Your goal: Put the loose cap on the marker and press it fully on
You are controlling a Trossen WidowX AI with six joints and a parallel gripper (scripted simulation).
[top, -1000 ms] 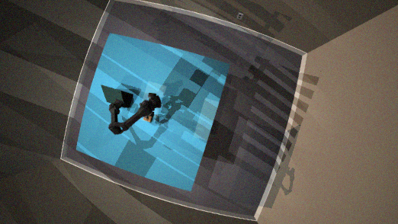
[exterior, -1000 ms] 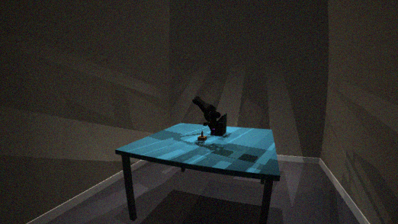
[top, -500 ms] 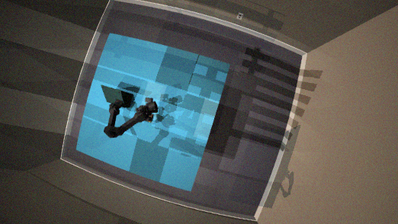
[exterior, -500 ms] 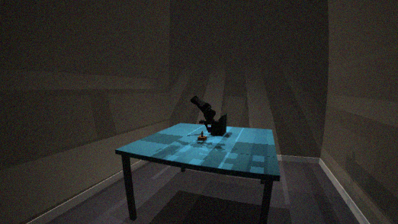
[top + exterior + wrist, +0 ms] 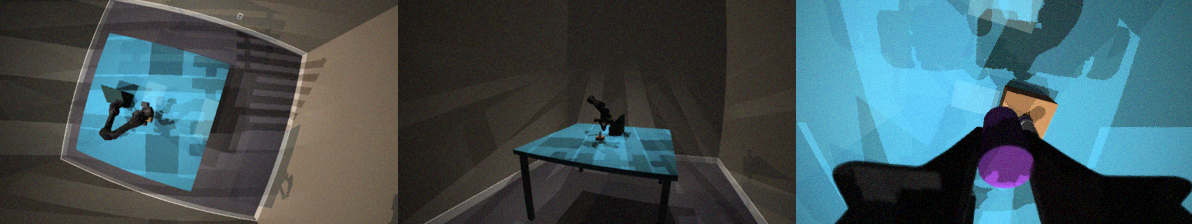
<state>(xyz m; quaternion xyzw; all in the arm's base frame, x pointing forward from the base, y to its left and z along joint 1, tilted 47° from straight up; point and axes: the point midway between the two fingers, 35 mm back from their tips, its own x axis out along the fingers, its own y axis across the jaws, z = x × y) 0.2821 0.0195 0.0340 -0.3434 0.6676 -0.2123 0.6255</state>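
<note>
Now: gripper tip 2 cm past the orange holder block, 4 cm to the left of it and 10 cm above it. Round my gripper tip: purple cap 1 cm above.
</note>
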